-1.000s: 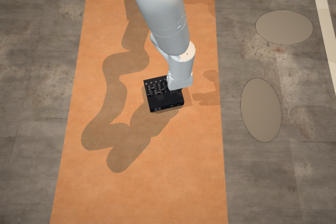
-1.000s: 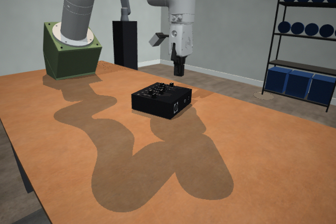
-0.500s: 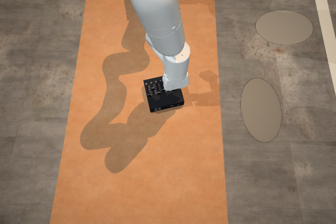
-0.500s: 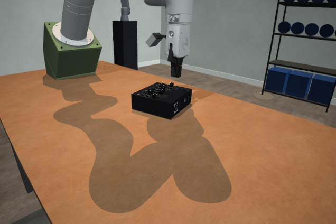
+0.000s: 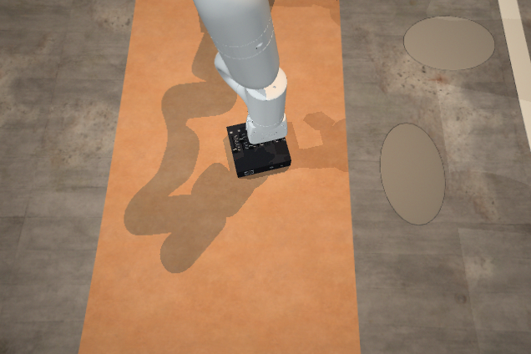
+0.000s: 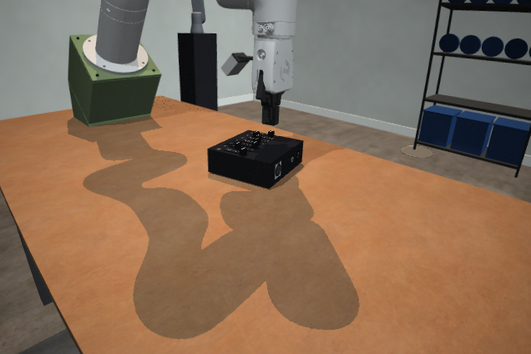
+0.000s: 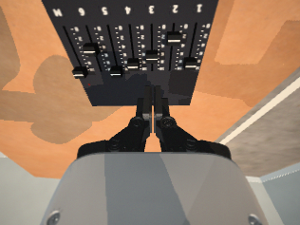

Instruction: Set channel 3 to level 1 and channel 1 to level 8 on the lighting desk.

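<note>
The channel 3 cap is 3 cm behind my hand, 1 cm to the right of it and 5 cm below it. The rest, counted from my hand: channel 2 cap 5 cm behind, 1 cm to the left, 5 cm below; channel 1 cap 3 cm behind, 4 cm to the left, 5 cm below.
</note>
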